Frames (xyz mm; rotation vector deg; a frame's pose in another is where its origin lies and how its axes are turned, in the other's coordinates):
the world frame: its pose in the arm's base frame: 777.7 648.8 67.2 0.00 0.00 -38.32
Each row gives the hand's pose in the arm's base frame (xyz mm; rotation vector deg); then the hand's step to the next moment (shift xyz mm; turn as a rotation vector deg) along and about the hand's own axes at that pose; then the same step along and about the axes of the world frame.
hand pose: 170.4 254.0 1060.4 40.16 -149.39 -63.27
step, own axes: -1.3 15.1 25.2 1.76 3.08 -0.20
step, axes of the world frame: -26.3 11.4 -6.6 -2.47 -0.88 2.40
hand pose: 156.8 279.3 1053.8 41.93 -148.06 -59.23
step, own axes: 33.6 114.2 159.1 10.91 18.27 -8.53
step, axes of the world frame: -194.1 28.6 -31.4 -9.84 -7.07 19.46
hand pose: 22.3 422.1 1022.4 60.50 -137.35 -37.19
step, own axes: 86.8 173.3 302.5 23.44 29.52 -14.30
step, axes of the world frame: -318.5 -111.9 -123.0 -15.63 -17.04 33.03
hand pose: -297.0 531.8 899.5 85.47 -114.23 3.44
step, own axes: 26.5 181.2 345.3 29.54 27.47 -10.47
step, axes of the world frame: -192.8 -274.0 -201.3 -11.73 -23.40 32.43
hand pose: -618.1 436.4 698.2 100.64 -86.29 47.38
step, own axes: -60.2 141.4 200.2 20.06 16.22 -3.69
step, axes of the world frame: -20.0 -200.7 -151.7 -4.40 -16.30 19.85
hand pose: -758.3 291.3 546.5 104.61 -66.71 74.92
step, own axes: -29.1 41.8 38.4 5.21 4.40 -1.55
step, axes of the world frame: 5.8 -48.5 -41.0 -1.73 -4.16 5.35
